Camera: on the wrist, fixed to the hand. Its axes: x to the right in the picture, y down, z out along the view.
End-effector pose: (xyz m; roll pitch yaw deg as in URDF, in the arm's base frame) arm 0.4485 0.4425 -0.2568 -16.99 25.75 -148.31
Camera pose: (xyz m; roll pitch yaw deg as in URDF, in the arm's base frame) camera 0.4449 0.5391 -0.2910 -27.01 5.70 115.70
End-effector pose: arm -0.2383 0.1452 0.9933 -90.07 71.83 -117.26
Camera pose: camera -0.3283 0.1314 1.0404 -82.84 -19.32 -143.47
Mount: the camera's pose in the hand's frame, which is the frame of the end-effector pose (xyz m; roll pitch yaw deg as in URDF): -0.0281 -0.0654 -0.0738 -2.10 24.70 -93.18
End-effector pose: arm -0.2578 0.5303 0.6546 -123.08 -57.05 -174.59
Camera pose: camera -0.1656 0.5653 0.6827 94.44 -29.68 -4.20
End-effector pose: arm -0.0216 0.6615 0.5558 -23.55 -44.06 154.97
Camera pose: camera 0.0084 0.7462 0.5064 43.23 2.86 63.72
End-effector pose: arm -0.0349 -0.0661 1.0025 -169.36 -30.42 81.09
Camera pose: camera -0.0953 -0.1245 1.0612 142.18 -28.23 -166.48
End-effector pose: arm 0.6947 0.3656 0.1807 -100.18 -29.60 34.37
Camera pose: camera 0.6775 0.2798 0.2341 67.04 -54.65 -119.92
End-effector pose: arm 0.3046 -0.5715 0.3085 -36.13 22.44 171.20
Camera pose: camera 0.3529 -0.4815 0.2998 -23.09 -11.63 82.88
